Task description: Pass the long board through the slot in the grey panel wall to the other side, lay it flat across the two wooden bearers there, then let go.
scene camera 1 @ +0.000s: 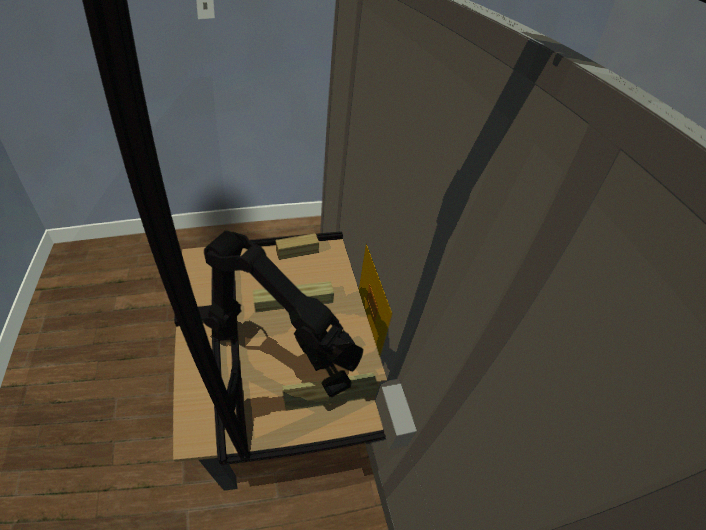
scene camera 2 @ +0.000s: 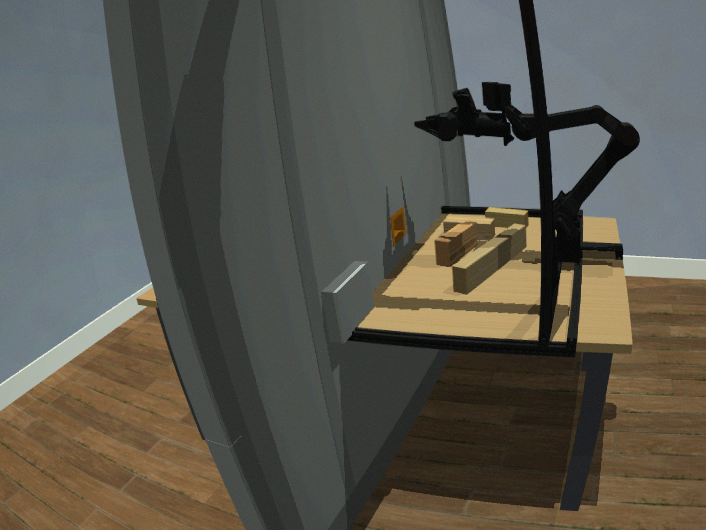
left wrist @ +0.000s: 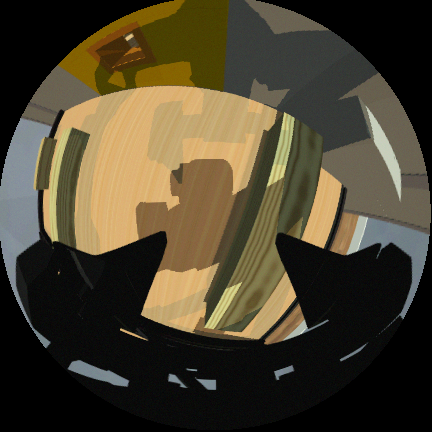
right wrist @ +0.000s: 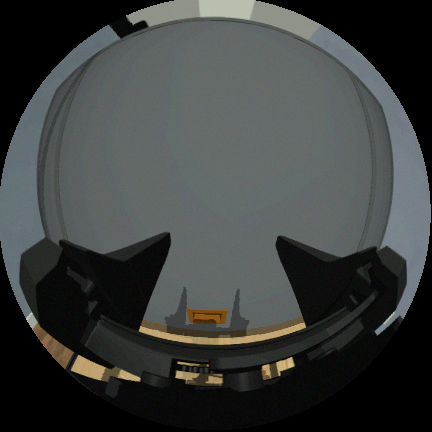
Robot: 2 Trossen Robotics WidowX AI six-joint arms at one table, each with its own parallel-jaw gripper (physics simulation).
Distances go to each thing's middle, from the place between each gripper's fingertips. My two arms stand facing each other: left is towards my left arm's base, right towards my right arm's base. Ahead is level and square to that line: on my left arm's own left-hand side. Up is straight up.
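Labels:
With my right gripper I am 26 cm above the orange-framed slot (left wrist: 117, 54), 2 cm past it and 11 cm to the right of it. The grey block (scene camera 2: 348, 299) is 30 cm below my right gripper, 12 cm to the left of it and 34 cm behind it. Going by their middles, the orange-framed slot is the nearest to my right gripper of the things named here.
As for my left hand, the orange-framed slot is 40 mm above it, 180 mm ahead of it and 190 mm to the right of it. My left hand itself is 150 mm past the grey block and 180 mm to the left of it. By its middle, the grey block is nearer to my left hand than to my right gripper.

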